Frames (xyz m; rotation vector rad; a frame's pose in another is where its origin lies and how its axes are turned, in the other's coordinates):
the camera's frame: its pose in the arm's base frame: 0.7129 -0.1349 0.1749 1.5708 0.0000 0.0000
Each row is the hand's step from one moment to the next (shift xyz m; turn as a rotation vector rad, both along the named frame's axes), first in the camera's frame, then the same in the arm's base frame.
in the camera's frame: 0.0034 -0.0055 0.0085 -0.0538 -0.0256 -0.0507
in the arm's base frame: 0.0034 -0.0085 -0.0055 -0.0538 0.0507 -0.0256
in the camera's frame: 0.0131 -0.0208 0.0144 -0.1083 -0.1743 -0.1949
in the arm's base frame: 0.0131 -0.0144 -0.0208 -0.1083 0.1949 -0.1743
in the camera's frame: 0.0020 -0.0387 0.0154 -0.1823 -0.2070 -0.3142
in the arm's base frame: 0.0020 -0.0154 -0.0387 -0.1823 0.3142 -0.2070
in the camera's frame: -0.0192 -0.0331 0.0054 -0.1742 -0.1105 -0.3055
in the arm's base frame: -0.0192 -0.0054 -0.0331 -0.1742 0.3055 -0.1105
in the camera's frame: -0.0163 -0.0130 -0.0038 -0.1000 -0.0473 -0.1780
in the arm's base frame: -0.0163 0.0038 -0.0130 -0.1000 0.1780 -0.0473
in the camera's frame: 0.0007 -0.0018 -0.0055 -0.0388 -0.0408 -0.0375
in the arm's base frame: 0.0007 0.0055 -0.0018 -0.0388 0.0375 -0.0408
